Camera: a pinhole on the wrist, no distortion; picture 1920 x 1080 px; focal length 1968.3 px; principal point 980.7 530.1 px. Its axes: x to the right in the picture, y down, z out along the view. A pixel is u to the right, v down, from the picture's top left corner.
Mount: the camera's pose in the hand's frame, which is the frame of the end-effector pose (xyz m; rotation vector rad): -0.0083 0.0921 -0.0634 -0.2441 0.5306 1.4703
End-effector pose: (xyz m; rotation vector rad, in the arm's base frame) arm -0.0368 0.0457 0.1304 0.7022 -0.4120 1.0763
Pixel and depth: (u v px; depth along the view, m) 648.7 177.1 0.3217
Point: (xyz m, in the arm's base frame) -0.1550 0.0113 0.4235
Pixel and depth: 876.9 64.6 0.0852
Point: -0.1384 0.0944 0.1941
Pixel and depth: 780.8 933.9 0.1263
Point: -0.1684 0.0420 0.2096
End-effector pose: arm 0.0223 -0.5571 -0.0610 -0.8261 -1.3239 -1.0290
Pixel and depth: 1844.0 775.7 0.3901
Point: 0.3502 -0.2227 0.0140
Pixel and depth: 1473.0 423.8 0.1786
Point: 0.1958 -0.4227 -0.0013
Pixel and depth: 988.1 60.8 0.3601
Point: 0.1682 -0.2690 0.1260
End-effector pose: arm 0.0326 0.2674 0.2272 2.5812 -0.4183 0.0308
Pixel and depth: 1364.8 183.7 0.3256
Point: 0.0391 -0.0941 0.2302
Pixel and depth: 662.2 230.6 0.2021
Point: 0.0359 0.0626 0.2046
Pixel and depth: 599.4 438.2 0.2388
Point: 0.0195 0.0396 0.1713
